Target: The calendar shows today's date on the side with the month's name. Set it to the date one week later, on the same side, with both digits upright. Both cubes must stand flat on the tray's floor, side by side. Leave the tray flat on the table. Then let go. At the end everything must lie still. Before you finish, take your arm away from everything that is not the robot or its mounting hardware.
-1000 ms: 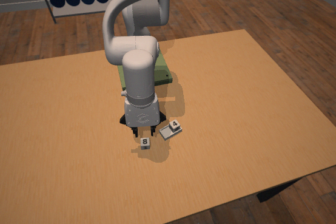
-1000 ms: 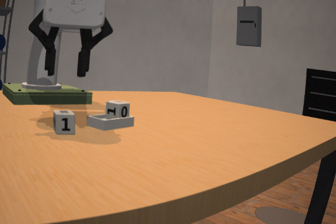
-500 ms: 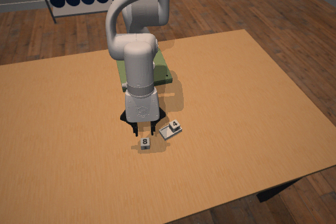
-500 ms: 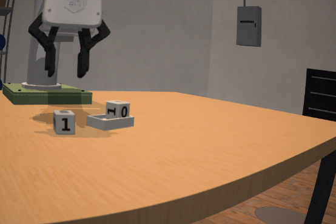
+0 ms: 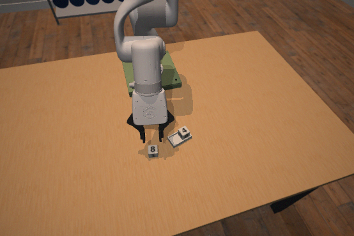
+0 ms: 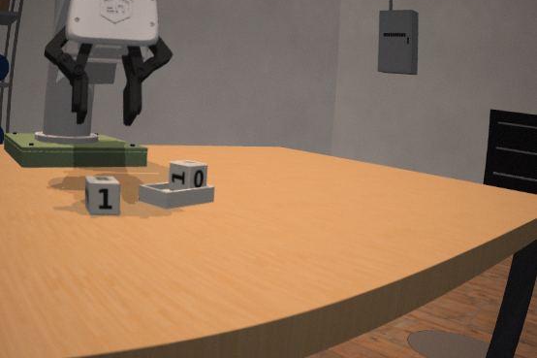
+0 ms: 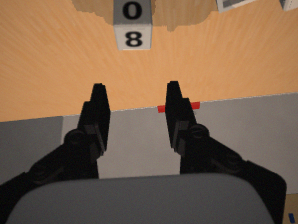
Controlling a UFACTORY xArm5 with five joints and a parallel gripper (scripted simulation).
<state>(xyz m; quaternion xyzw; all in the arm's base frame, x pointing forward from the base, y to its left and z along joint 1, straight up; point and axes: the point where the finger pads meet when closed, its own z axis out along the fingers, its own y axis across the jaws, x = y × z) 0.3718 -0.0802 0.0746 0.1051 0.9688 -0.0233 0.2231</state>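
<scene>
Now: the digit cube 9 cm below my hand and 1 cm ahead of it. Also, from my hand: tray 10 cm to the left, 10 cm below, 2 cm behind.
</scene>
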